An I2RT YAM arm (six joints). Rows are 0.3 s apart.
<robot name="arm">
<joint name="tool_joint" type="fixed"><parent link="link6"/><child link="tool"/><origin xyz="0 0 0" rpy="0 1.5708 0"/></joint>
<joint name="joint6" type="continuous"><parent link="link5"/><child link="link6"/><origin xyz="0.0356 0 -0.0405"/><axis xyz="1 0 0"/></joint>
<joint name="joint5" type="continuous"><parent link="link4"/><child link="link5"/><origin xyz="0.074 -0.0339 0.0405"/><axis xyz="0 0 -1"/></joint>
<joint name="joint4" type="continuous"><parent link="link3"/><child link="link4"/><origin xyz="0.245 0.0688 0.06"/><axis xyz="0 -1 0"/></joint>
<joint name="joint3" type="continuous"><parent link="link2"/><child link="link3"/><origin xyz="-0.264 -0.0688 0"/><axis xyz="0 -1 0"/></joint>
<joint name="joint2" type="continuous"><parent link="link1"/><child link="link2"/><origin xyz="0.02 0.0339 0.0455"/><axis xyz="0 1 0"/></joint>
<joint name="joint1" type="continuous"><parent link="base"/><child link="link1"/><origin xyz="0 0 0.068"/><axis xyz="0 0 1"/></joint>
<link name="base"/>
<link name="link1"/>
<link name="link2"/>
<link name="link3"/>
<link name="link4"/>
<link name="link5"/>
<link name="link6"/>
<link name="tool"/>
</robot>
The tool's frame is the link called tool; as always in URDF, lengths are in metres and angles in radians. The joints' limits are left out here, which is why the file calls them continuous.
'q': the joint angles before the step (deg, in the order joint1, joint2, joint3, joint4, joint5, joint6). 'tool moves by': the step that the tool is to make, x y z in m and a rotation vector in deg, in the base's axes. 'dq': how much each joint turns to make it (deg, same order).
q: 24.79 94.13 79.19 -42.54 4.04 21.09
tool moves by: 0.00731 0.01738 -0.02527 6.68 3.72 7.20
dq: 1.05 3.60 -1.66 4.74 -9.73 -1.13
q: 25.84 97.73 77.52 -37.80 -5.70 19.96
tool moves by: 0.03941 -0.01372 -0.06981 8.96 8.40 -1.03
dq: -5.36 11.17 -1.85 9.23 -12.15 2.10
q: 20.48 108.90 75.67 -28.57 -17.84 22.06
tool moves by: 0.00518 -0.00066 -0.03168 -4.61 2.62 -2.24
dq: 0.00 4.47 -0.53 1.06 4.04 0.52
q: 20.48 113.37 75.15 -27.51 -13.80 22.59
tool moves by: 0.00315 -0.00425 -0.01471 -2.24 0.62 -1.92
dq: -0.53 1.94 -0.53 1.23 2.29 0.53
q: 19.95 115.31 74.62 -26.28 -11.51 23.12
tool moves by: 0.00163 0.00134 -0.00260 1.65 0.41 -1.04
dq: 0.00 0.53 0.00 1.06 -1.14 1.66
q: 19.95 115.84 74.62 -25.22 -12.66 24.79
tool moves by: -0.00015 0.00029 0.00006 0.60 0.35 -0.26
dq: 0.00 0.00 0.00 -0.01 -0.52 0.53
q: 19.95 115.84 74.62 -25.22 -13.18 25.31
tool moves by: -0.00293 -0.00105 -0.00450 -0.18 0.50 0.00
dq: 0.00 0.00 -1.06 0.52 0.00 0.00
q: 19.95 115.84 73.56 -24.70 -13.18 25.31
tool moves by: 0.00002 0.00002 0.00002 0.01 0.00 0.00
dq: 0.00 0.00 0.01 0.00 -0.01 0.00
